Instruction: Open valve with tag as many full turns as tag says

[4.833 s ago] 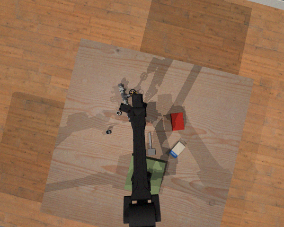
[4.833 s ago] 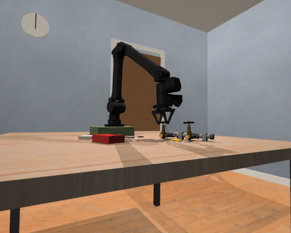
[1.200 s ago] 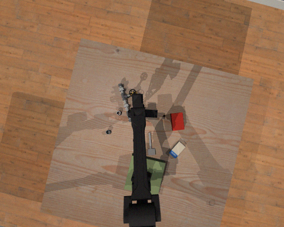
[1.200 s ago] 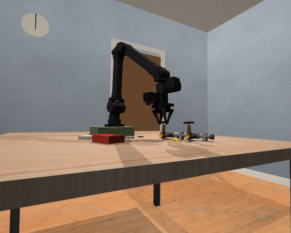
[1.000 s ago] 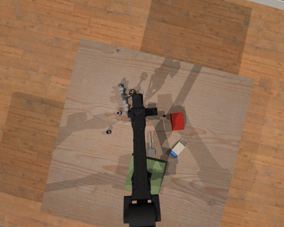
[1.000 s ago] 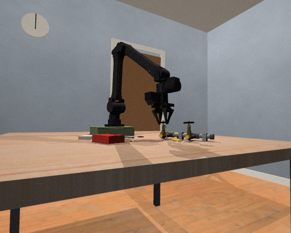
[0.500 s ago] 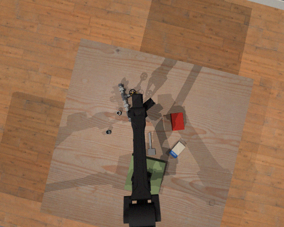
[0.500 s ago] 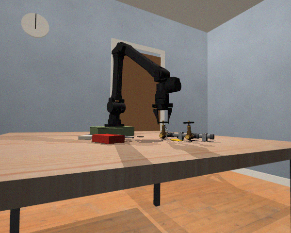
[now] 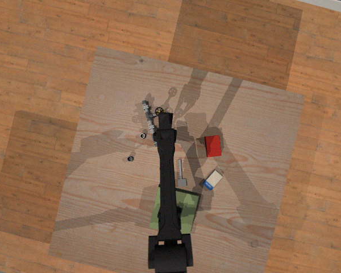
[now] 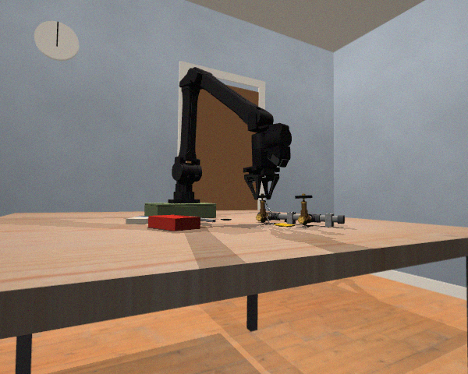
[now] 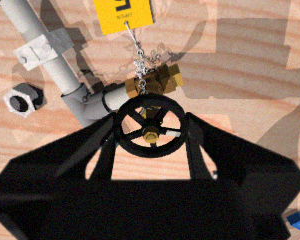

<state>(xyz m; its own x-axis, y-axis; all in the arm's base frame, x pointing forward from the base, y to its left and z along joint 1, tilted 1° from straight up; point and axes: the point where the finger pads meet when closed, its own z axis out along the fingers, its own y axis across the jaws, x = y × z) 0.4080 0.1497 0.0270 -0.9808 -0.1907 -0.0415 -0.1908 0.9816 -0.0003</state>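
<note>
Now: hand 6 cm short of the yellow tag, 4 cm to the right of it and 8 cm above it. From my hand the other things lie so: grey tool 20 cm behind, 16 cm to the right, 8 cm below; then red block 2 cm ahead, 28 cm to the right, 7 cm below.
</note>
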